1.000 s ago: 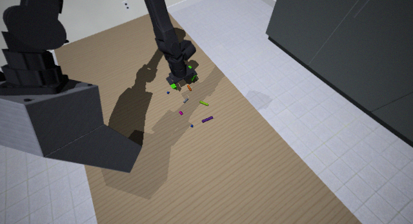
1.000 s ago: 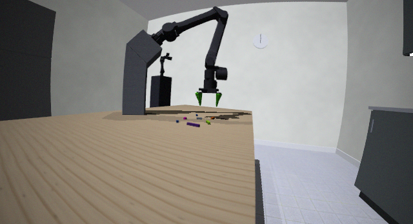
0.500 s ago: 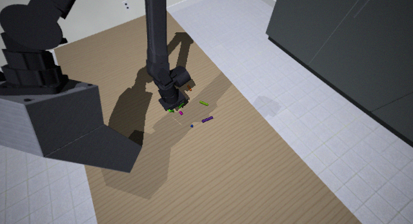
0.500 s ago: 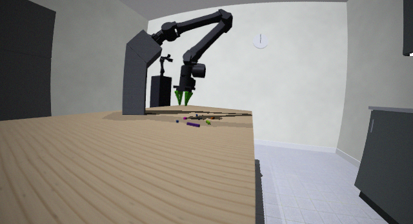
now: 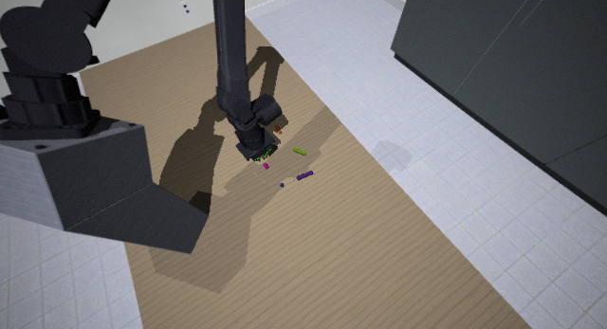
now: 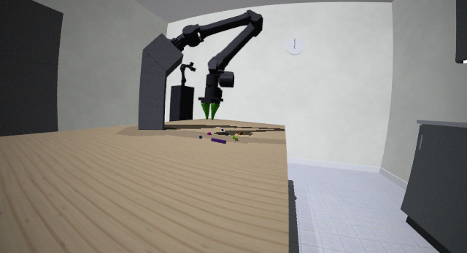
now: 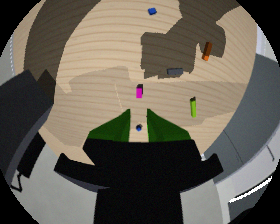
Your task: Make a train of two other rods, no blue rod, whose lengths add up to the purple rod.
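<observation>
My gripper is now 7 cm above the magenta rod. From my hand the other things lie so: lime rod 14 cm ahead, 2 cm to the left, 7 cm below; then grey rod 5 cm ahead, 7 cm to the left, 7 cm below; then purple rod 12 cm ahead, 8 cm to the right, 7 cm below.
</observation>
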